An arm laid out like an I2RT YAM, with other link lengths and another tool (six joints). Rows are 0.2 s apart.
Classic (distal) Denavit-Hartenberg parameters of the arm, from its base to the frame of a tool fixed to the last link. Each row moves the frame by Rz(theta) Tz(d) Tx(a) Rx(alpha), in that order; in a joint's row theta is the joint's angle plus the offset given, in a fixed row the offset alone. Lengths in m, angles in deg.
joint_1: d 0.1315, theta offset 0, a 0.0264, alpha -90
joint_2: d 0, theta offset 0, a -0.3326, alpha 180
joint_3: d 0, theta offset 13.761, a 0.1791, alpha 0
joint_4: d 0.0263, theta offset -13.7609, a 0.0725, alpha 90
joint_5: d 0.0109, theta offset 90, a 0, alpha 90
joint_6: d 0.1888, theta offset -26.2, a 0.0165, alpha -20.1
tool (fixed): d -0.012, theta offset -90, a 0, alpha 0
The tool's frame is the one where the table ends.
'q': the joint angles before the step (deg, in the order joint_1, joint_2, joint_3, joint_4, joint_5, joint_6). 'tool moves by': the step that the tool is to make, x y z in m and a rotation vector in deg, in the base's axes. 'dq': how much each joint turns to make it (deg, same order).
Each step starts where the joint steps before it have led.
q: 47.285 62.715 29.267 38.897 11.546 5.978
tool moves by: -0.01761 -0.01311 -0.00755 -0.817 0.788 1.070
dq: 0.543 -5.412 -1.048 -5.514 -0.522 0.076
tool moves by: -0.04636 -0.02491 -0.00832 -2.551 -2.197 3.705
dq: 7.687 -13.885 -0.407 -13.293 3.716 -3.693
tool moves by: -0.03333 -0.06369 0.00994 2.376 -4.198 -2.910
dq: 2.681 -16.895 5.508 -17.209 5.273 -3.025
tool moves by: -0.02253 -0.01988 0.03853 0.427 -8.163 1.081
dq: 0.010 -4.204 6.943 -4.340 -2.565 -6.646
